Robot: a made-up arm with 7 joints.
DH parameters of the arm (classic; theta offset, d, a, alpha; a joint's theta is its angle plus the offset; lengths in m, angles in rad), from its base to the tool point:
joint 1: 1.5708 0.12 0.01 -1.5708
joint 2: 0 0.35 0.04 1.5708
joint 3: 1.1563 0 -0.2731 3.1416
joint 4: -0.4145 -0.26 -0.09 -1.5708
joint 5: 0 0.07 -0.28 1.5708
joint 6: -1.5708 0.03 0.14 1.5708
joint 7: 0 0.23 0.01 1.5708
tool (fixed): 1.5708 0.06 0 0
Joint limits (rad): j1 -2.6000..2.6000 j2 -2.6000..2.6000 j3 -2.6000..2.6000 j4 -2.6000..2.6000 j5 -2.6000..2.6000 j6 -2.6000..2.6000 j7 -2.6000..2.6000
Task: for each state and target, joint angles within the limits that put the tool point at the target. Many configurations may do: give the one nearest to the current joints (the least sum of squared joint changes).
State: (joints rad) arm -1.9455 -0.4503 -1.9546 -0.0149 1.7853 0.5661 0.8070
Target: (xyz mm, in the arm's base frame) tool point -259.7 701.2 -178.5
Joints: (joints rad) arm -1.5440 -0.4953 -1.7622 -0.1524 1.3533 0.4144 0.7611
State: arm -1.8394 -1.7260 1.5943 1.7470 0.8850 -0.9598 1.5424
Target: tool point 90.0 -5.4 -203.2
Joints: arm -1.7165 -1.4876 1.0895 2.4495 0.6195 -0.5394 1.5075
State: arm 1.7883 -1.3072 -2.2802 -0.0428 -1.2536 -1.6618 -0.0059
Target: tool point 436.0 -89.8 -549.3
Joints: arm 1.9619 -1.9382 -1.8679 -0.1398 -0.9887 -1.7778 0.0108
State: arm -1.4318 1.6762 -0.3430 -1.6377 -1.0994 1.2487 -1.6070
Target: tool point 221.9 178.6 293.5
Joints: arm -0.9830 1.2426 -0.6279 -1.7045 -0.7472 1.9919 -1.7420
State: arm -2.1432 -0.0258 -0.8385 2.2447 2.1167 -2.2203 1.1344
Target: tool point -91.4 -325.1 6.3
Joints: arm -1.1456 -0.4620 -0.2466 2.2081 2.4003 -1.8560 1.2347
